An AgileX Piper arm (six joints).
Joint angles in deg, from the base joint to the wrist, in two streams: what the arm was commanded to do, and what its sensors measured. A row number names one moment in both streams.
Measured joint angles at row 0: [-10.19, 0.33, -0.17, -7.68, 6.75, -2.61]
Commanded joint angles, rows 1 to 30: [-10.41, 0.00, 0.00, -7.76, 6.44, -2.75]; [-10.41, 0.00, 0.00, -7.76, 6.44, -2.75]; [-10.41, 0.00, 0.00, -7.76, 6.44, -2.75]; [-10.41, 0.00, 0.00, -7.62, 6.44, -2.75]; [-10.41, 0.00, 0.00, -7.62, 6.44, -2.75]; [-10.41, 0.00, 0.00, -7.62, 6.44, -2.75]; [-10.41, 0.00, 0.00, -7.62, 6.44, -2.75]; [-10.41, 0.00, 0.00, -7.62, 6.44, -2.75]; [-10.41, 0.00, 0.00, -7.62, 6.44, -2.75]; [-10.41, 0.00, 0.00, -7.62, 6.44, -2.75]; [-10.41, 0.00, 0.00, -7.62, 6.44, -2.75]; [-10.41, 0.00, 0.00, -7.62, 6.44, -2.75]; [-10.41, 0.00, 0.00, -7.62, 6.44, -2.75]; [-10.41, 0.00, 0.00, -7.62, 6.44, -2.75]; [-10.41, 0.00, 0.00, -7.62, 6.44, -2.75]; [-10.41, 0.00, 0.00, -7.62, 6.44, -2.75]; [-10.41, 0.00, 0.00, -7.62, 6.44, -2.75]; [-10.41, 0.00, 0.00, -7.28, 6.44, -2.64]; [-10.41, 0.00, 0.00, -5.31, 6.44, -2.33]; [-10.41, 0.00, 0.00, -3.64, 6.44, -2.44]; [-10.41, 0.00, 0.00, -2.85, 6.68, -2.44]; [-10.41, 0.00, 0.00, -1.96, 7.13, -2.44]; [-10.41, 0.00, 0.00, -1.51, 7.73, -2.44]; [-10.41, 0.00, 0.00, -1.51, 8.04, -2.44]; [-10.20, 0.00, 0.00, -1.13, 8.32, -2.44]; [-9.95, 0.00, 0.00, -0.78, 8.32, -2.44]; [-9.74, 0.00, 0.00, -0.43, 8.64, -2.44]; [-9.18, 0.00, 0.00, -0.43, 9.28, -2.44]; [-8.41, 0.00, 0.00, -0.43, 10.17, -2.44]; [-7.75, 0.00, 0.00, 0.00, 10.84, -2.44]
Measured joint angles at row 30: [-9.63, 0.29, -0.17, -1.06, 8.49, -2.50]
